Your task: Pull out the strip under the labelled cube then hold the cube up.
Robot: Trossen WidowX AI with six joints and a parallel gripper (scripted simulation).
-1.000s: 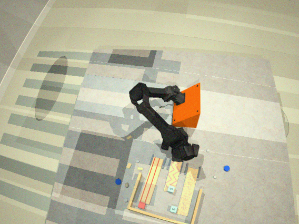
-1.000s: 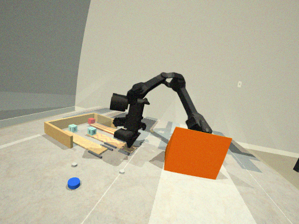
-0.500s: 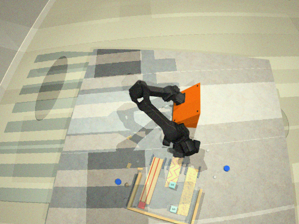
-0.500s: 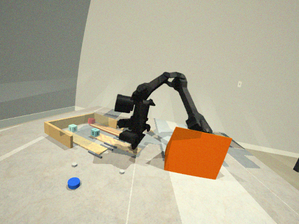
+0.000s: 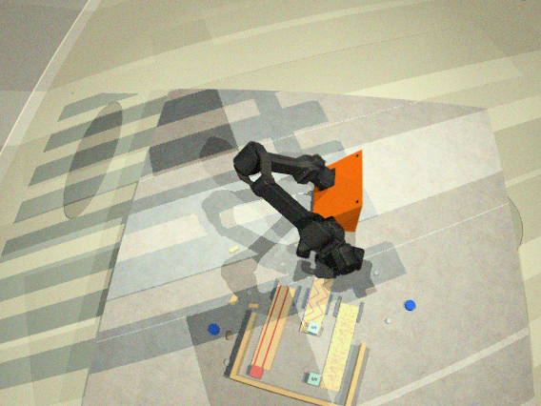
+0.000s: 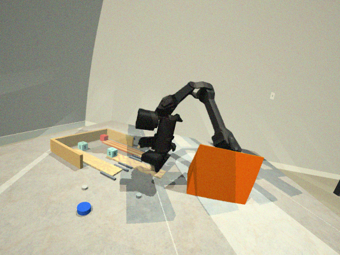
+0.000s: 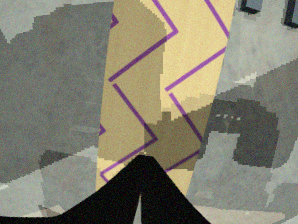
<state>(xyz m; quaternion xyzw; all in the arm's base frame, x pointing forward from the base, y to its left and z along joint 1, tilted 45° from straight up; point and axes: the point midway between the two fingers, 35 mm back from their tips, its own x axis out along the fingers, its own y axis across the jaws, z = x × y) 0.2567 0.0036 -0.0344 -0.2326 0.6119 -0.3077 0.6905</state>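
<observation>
My gripper tip is now 90 mm short of the zigzag strip and 20 mm to the left of it.
</observation>
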